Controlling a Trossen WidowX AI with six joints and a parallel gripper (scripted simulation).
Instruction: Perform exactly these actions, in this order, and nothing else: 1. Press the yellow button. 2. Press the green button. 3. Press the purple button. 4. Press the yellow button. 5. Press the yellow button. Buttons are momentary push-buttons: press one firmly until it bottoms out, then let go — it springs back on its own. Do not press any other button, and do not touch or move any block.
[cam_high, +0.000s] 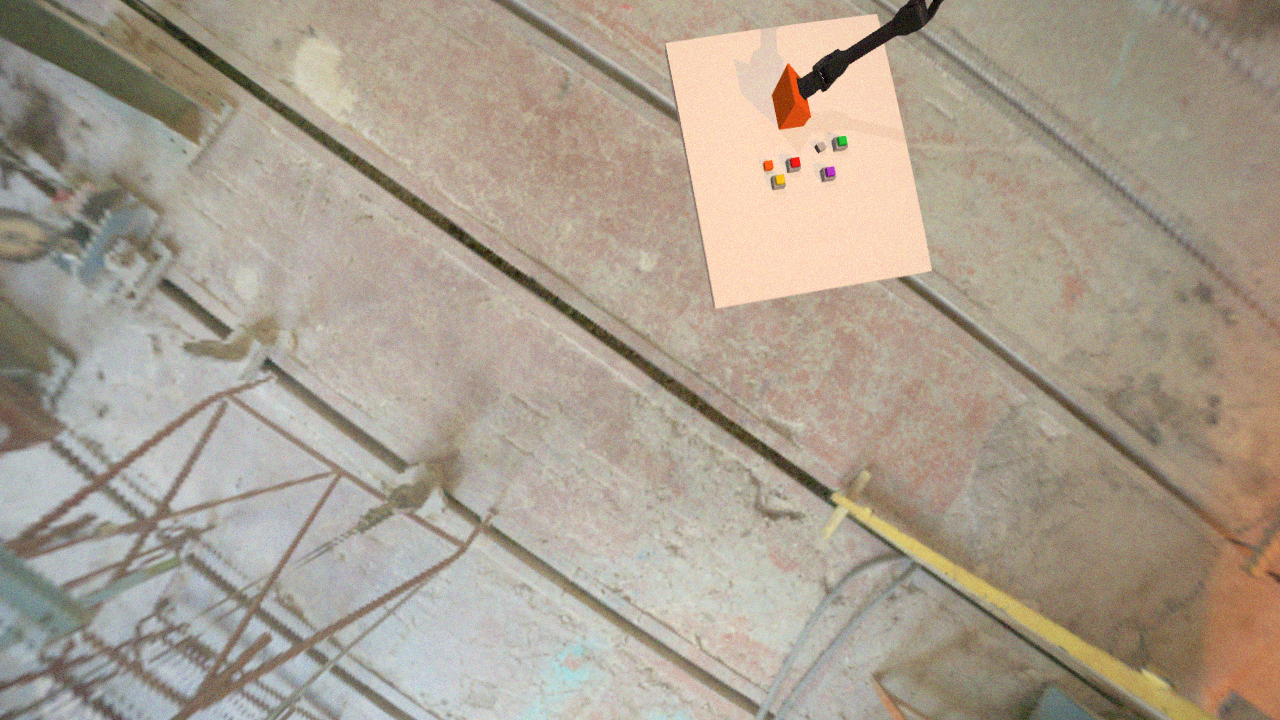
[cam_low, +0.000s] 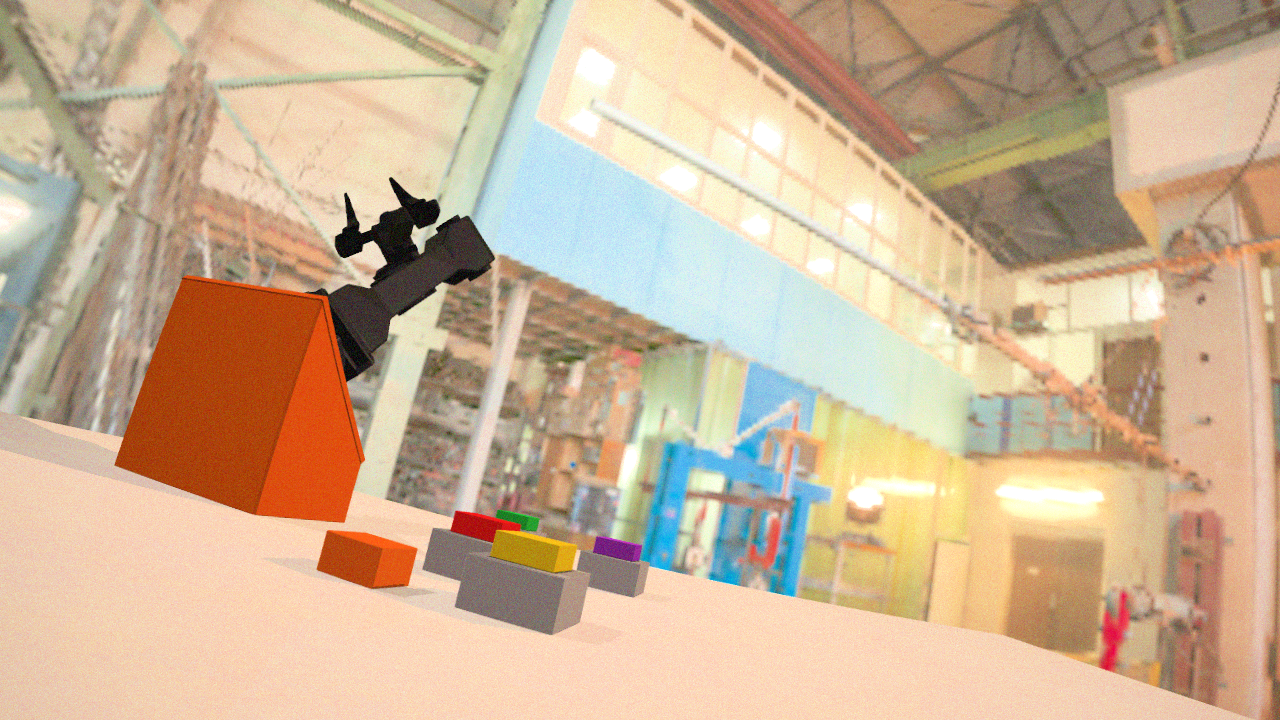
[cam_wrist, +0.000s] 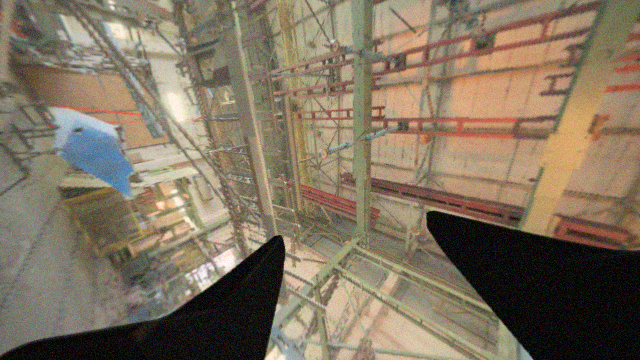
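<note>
The yellow button lies 620 mm ahead of my gripper tip, 530 mm to the right of it and 470 mm below it. Also, from my gripper tip: green button: 510 mm ahead, 250 mm to the right, 470 mm below; then purple button: 630 mm ahead, 320 mm to the right, 470 mm below; then small grey block: 510 mm ahead, 330 mm to the right, 490 mm below.
</note>
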